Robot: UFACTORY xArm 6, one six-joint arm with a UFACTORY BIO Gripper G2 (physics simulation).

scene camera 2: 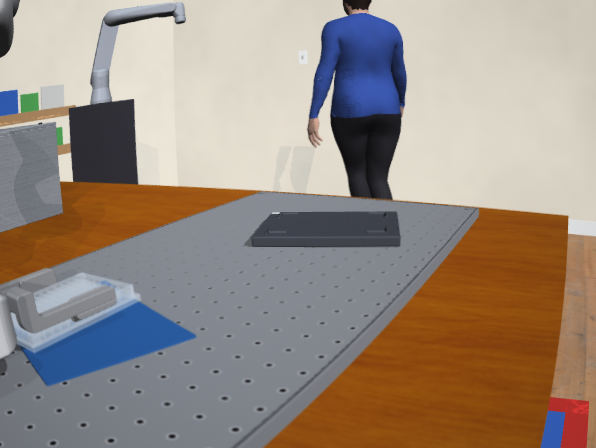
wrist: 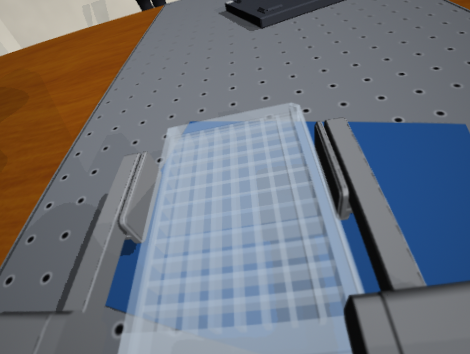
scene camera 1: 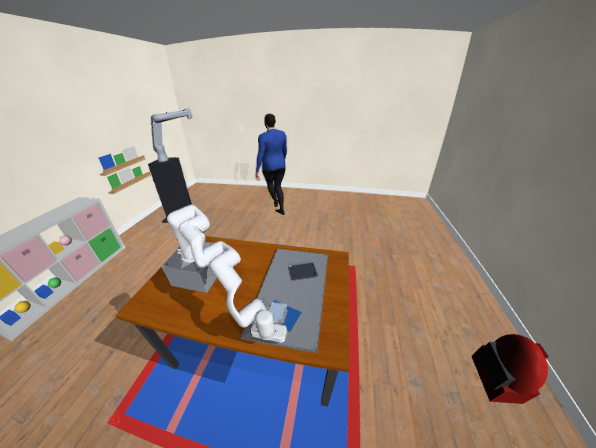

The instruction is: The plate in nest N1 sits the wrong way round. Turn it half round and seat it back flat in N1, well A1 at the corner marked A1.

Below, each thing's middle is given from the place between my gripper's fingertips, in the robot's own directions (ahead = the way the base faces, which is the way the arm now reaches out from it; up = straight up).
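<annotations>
My gripper is 1 cm above the clear well plate (scene camera 2: 59,293) and 3 cm to the left of it. The blue sheet (scene camera 2: 137,330) is 2 cm below my hand, 3 cm to the right of it and 3 cm ahead of it.
</annotations>
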